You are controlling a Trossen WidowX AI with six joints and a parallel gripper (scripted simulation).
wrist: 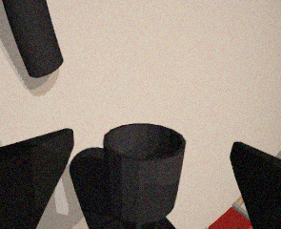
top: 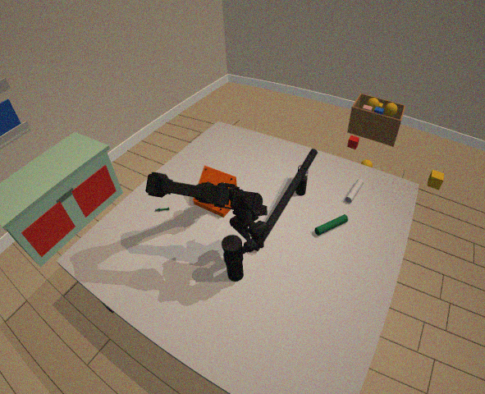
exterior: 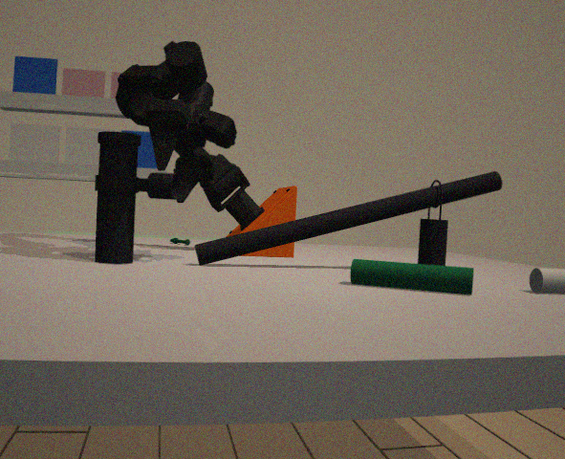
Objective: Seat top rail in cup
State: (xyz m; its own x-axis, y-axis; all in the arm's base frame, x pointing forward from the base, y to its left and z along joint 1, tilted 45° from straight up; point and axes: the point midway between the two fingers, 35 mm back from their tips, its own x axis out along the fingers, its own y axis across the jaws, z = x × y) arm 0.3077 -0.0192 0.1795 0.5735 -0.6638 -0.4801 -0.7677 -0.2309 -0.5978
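Now: the rail-end cup 1 cm behind my gripper tip and 2 cm to the right of it. Also, from my gripper tip: small post (7 cm behind, 45 cm to the left, 2 cm below); then small green bolt (52 cm behind, 2 cm to the right, 12 cm below); then green cylinder (16 cm ahead, 34 cm to the left, 11 cm below).
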